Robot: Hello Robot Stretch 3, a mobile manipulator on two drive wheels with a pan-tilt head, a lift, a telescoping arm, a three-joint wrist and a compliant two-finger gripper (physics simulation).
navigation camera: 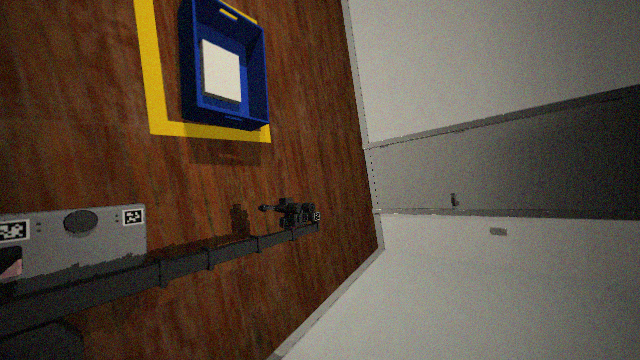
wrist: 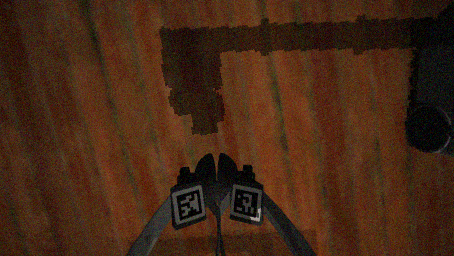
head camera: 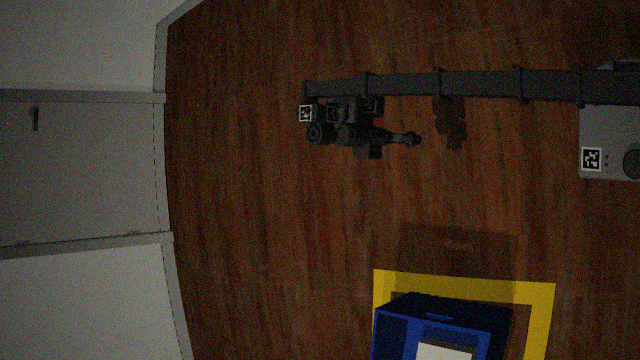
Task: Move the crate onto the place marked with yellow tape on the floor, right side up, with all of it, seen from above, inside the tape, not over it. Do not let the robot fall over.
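Note:
The blue crate stands upright, open top up, with a white block inside. Yellow tape shows along two of its sides. On the side toward the wall, the crate hides most of the tape, which shows at the corners and through a handle slot, so I cannot tell whether that side is over it. The crate's near part is cut off in the head camera. My gripper is shut and empty, above bare floor, beside the taped place and apart from the crate.
My arm is extended far out from my base. A grey door and pale walls stand beyond the gripper.

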